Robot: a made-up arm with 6 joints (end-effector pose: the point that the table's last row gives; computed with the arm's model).
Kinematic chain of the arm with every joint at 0, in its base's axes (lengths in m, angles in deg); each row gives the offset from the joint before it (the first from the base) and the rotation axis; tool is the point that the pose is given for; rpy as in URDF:
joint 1: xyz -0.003 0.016 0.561 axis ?
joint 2: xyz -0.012 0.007 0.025 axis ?
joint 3: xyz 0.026 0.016 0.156 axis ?
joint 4: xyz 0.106 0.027 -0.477 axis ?
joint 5: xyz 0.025 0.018 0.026 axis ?
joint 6: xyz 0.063 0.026 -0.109 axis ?
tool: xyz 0.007 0.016 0 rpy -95.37 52.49 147.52
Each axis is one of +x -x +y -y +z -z.
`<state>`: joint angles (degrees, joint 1 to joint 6).
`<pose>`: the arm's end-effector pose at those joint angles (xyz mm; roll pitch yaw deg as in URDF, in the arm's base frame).
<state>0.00 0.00 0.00 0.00 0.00 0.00</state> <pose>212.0 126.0 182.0 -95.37 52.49 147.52</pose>
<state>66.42 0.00 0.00 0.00 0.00 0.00</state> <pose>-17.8 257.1 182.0 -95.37 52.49 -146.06</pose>
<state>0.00 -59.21 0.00 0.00 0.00 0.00</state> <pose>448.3 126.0 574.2 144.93 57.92 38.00</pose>
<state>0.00 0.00 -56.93 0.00 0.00 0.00</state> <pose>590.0 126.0 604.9 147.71 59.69 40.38</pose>
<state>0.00 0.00 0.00 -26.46 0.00 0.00</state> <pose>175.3 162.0 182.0 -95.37 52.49 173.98</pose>
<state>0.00 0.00 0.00 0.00 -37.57 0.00</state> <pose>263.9 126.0 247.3 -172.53 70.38 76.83</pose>
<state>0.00 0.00 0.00 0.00 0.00 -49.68</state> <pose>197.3 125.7 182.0 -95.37 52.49 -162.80</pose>
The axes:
joint 1: +z
joint 2: +y
joint 3: +y
joint 4: -z
joint 5: +y
joint 6: -z

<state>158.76 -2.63 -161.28 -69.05 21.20 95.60</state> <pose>-117.9 -65.2 1327.2 131.73 -46.33 178.26</pose>
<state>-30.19 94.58 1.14 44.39 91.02 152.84</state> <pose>-262.9 315.9 535.3 151.48 -42.06 105.13</pose>
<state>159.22 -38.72 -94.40 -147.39 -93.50 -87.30</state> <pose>-238.4 23.0 971.9 -112.93 5.62 -141.28</pose>
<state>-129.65 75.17 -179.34 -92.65 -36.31 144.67</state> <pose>-245.8 -577.5 793.4 158.03 0.23 -56.44</pose>
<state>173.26 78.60 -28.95 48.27 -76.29 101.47</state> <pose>12.2 53.2 155.4 -160.75 33.16 147.94</pose>
